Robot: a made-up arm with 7 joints.
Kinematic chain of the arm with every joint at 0, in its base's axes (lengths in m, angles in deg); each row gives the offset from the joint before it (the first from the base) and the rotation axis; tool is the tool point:
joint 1: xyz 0 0.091 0 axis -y
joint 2: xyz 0 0.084 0 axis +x
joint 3: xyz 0 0 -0.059 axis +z
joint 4: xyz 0 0 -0.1 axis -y
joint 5: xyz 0 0 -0.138 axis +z
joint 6: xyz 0 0 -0.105 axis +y
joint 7: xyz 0 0 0 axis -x
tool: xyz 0 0 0
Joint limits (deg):
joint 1: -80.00..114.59
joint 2: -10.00..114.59
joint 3: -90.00..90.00
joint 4: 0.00..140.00
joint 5: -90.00..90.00
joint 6: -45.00..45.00
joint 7: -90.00..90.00
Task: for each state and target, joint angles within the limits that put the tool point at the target. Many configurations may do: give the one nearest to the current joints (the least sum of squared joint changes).
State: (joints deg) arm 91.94 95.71 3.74 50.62 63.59 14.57 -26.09
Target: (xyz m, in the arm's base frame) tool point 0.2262 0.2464 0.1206
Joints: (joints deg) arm 63.86 70.93 -29.66 100.08 63.59 14.57 -26.09
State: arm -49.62 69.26 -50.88 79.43 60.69 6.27 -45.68
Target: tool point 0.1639 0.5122 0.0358
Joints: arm -16.13 114.59 -24.64 41.90 60.69 6.27 -45.68
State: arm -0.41 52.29 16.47 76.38 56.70 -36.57 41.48
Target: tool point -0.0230 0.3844 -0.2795
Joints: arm -50.68 34.31 17.38 60.40 56.70 -36.57 41.48
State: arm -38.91 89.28 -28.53 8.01 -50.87 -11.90 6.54
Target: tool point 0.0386 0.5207 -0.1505
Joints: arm -43.08 90.11 -32.74 39.86 -50.87 -11.90 6.54
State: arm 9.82 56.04 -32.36 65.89 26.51 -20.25 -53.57
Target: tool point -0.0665 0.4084 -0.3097
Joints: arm -25.75 47.00 -41.48 24.20 26.51 -20.25 -53.57
